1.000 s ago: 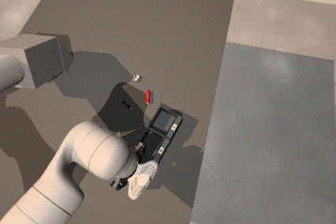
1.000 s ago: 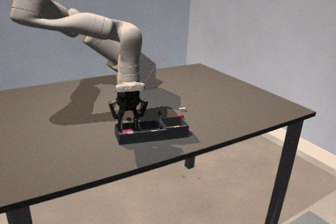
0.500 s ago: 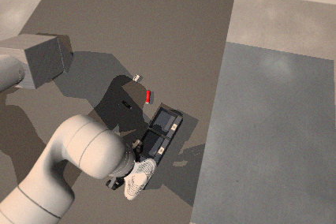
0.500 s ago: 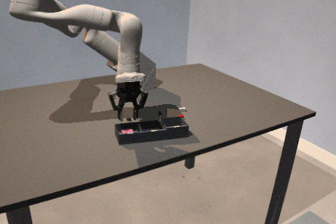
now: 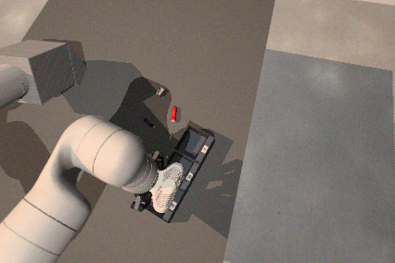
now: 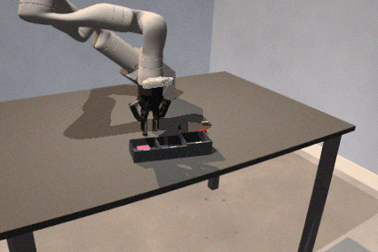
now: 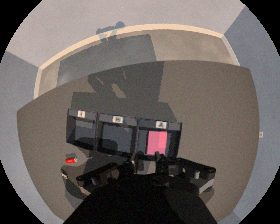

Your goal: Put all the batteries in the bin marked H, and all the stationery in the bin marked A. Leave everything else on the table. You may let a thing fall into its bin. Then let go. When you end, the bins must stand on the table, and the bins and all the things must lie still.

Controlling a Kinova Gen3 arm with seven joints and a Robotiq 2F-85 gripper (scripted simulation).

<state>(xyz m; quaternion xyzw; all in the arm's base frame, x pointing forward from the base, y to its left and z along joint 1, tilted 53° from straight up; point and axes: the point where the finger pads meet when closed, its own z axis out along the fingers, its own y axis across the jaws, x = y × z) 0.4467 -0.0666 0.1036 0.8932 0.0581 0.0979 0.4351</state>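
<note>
Now: hand 12 cm past the small white thing, 28 cm to the right of it and 8 cm above it. The rest, counted from my hand: dark round thing (12 cm behind, 3 cm to the left, 8 cm below); then three joined bins (3 cm ahead, 6 cm to the left, 7 cm below); then flat pink piece (1 cm ahead, 2 cm to the right, 8 cm below).
</note>
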